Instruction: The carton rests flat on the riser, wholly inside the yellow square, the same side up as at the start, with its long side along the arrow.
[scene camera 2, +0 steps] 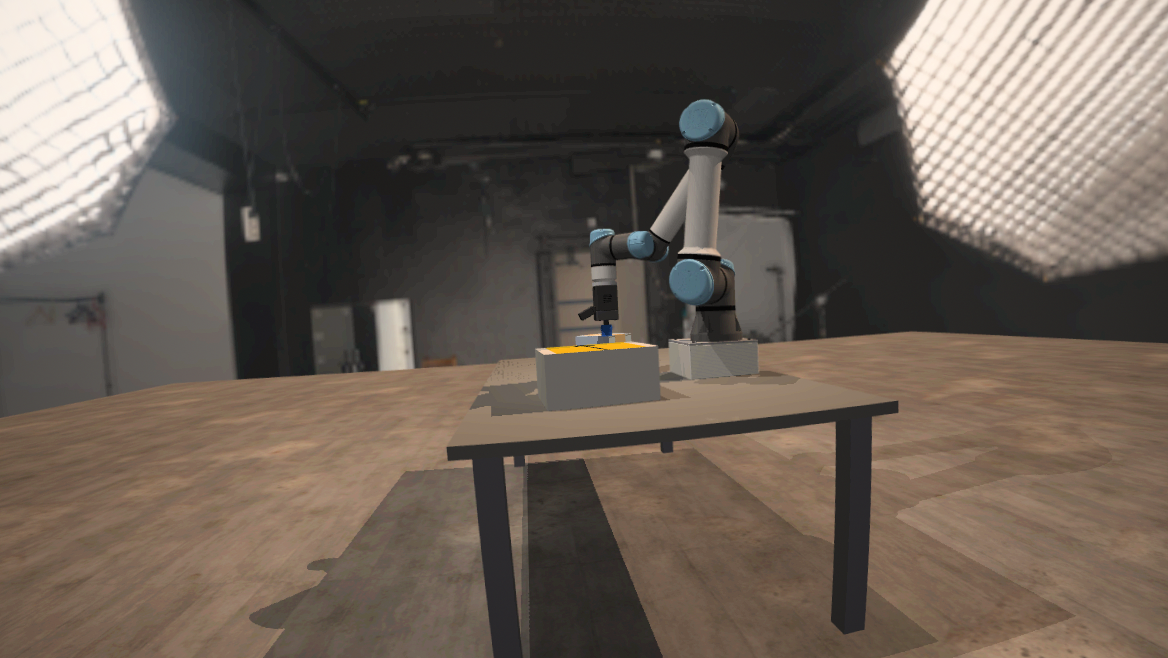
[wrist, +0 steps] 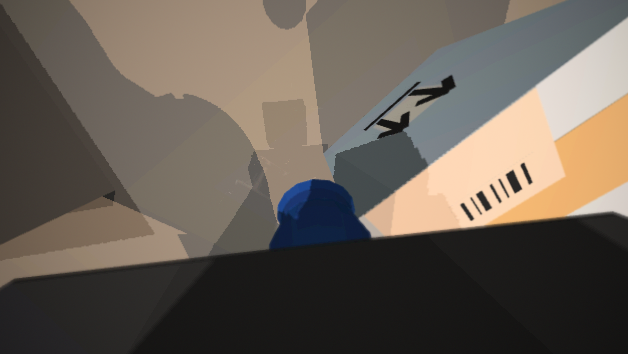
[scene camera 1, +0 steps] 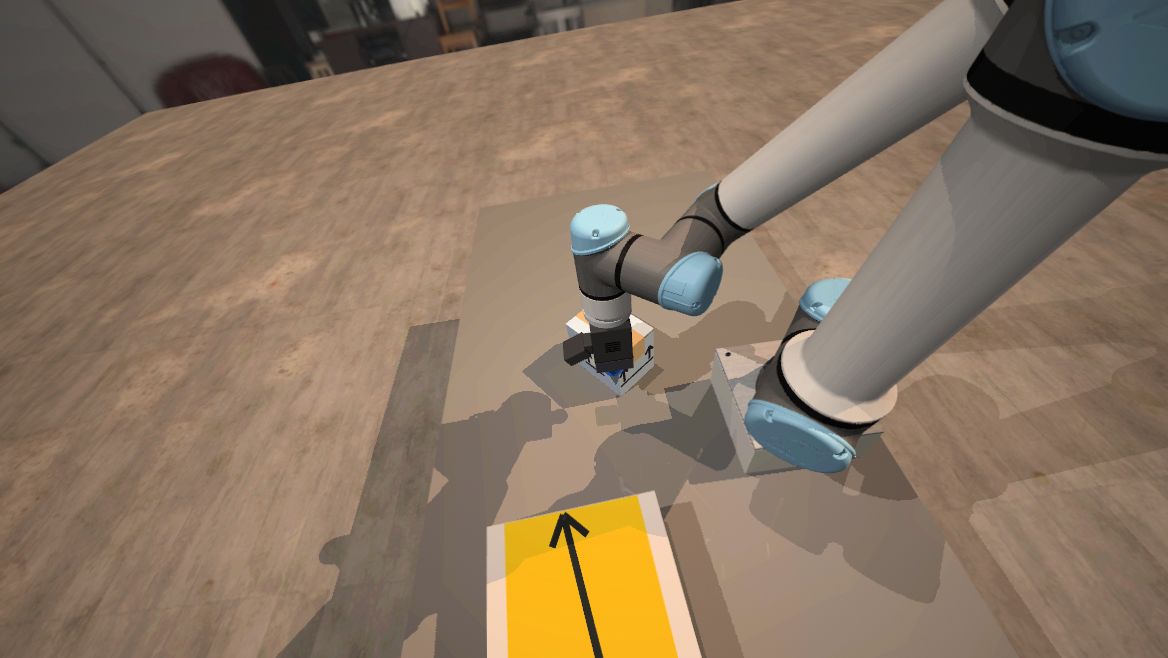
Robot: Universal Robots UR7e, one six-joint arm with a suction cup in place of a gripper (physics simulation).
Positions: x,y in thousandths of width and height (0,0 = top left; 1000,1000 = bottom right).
My suction cup (wrist: 504,597) holds nothing. The cup is 13 cm from the middle of a carton (scene camera 1: 550,508). The table carries a riser (scene camera 1: 516,872).
The riser is seen too in scene camera 2 (scene camera 2: 489,574) and in the wrist view (wrist: 88,493). The carton is seen too in the wrist view (wrist: 818,352).
